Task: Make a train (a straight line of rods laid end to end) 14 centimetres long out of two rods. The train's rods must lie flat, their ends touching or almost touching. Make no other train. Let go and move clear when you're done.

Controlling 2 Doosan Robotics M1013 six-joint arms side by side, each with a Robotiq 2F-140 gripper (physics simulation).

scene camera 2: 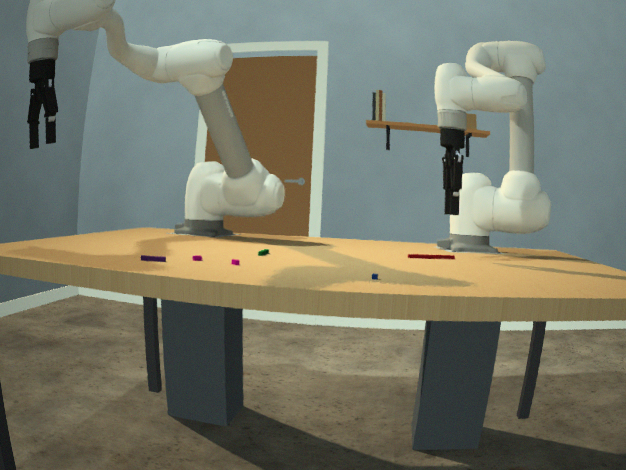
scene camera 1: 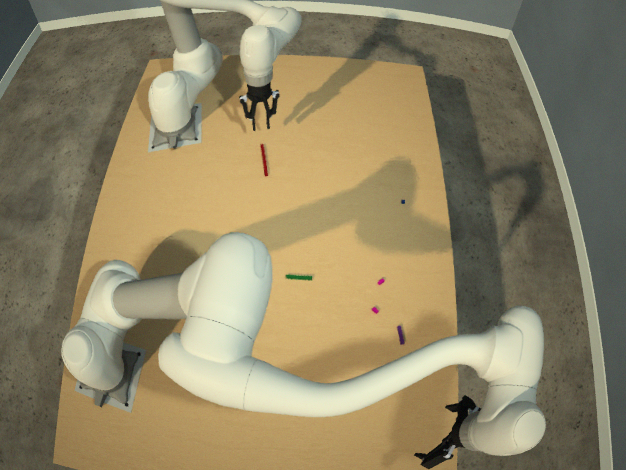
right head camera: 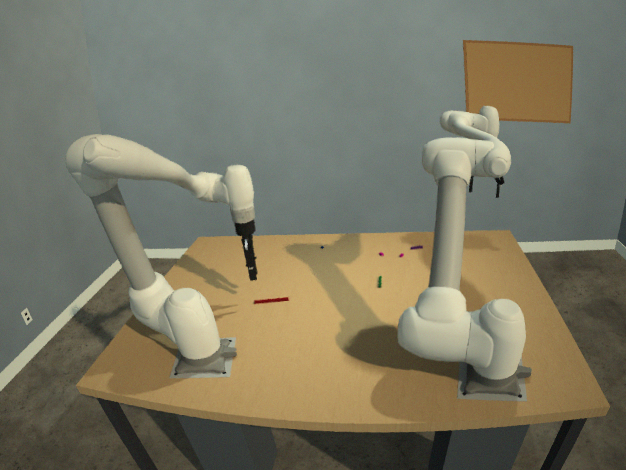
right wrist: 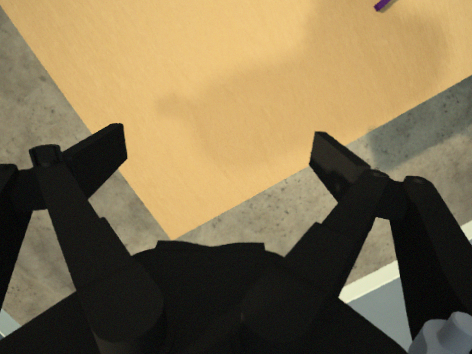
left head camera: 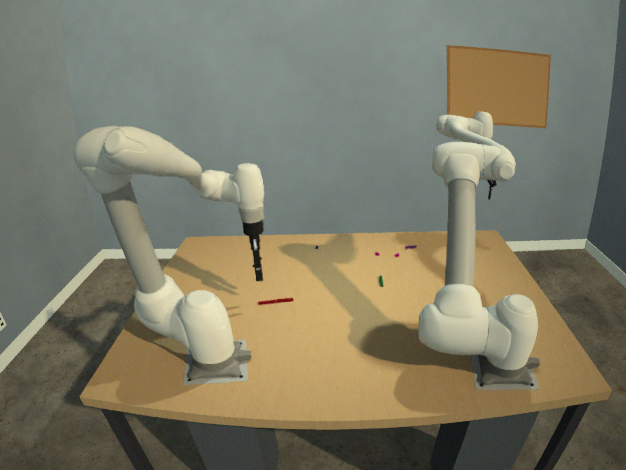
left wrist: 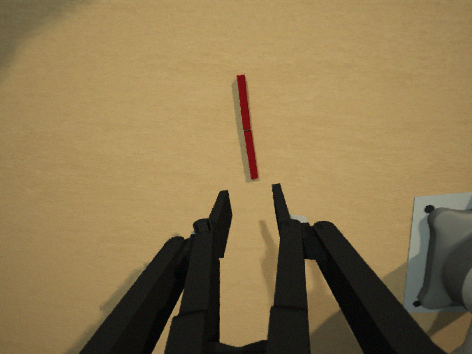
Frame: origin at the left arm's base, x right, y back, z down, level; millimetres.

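Seen in the pictures: left gripper, fingertip midpoint: point(scene camera 2: 451, 214) point(scene camera 1: 261, 127) point(right head camera: 253, 276) point(left head camera: 259, 277) point(left wrist: 251, 200); right gripper, fingertip midpoint: point(scene camera 2: 42, 145) point(scene camera 1: 434, 432) point(right head camera: 483, 194) point(right wrist: 220, 144) point(left head camera: 476, 196); left arm's base, link origin: point(scene camera 2: 468, 250) point(scene camera 1: 175, 126) point(right head camera: 203, 357) point(left head camera: 215, 361); right arm's base, link origin: point(scene camera 2: 203, 234) point(scene camera 1: 109, 371) point(right head camera: 491, 375) point(left head camera: 503, 366).
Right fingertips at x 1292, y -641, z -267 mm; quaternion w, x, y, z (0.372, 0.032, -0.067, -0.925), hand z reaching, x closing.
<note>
Pixels of each thing's middle, then the offset from my right fingertips to it. Level surfaces: height alone.
- upper red rod, body centre: point(left wrist: 244, 103) point(scene camera 2: 420, 256) dx -1015, dy +298, dz +262 mm
- lower red rod, body centre: point(left wrist: 251, 155) point(scene camera 2: 443, 257) dx -1088, dy +299, dz +262 mm
- green rod, body centre: point(scene camera 1: 299, 277) point(left head camera: 381, 280) dx -588, dy +243, dz +262 mm
- purple rod, body centre: point(scene camera 2: 153, 258) point(scene camera 1: 400, 335) dx -346, dy -33, dz +262 mm
- small blue block, body centre: point(scene camera 2: 374, 276) point(scene camera 1: 403, 201) dx -811, dy -153, dz +262 mm
- table, surface height: dz +267 mm
Two red rods lie flat end to end in a nearly straight line. In the left wrist view the upper red rod point(left wrist: 243, 102) and the lower red rod point(left wrist: 251, 155) meet at a thin dark seam, touching or almost touching. The red line also shows in the left head camera point(left head camera: 275, 301), the right head camera point(right head camera: 271, 300), scene camera 1 point(scene camera 1: 264, 160) and scene camera 2 point(scene camera 2: 431, 256). My left gripper point(left wrist: 251, 200) point(scene camera 1: 261, 129) is open and empty, raised above the table and apart from the rods. My right gripper point(right wrist: 220, 144) is open and empty, high over the table's corner.
A green rod point(left head camera: 381, 280) point(scene camera 1: 298, 277), two magenta rods point(scene camera 1: 380, 281) point(scene camera 1: 374, 310), a purple rod point(scene camera 1: 400, 334) point(scene camera 2: 153, 258) and a small blue block point(scene camera 1: 403, 201) point(scene camera 2: 374, 276) lie apart on the table point(scene camera 1: 353, 101). The right arm spans the lower part of scene camera 1.
</note>
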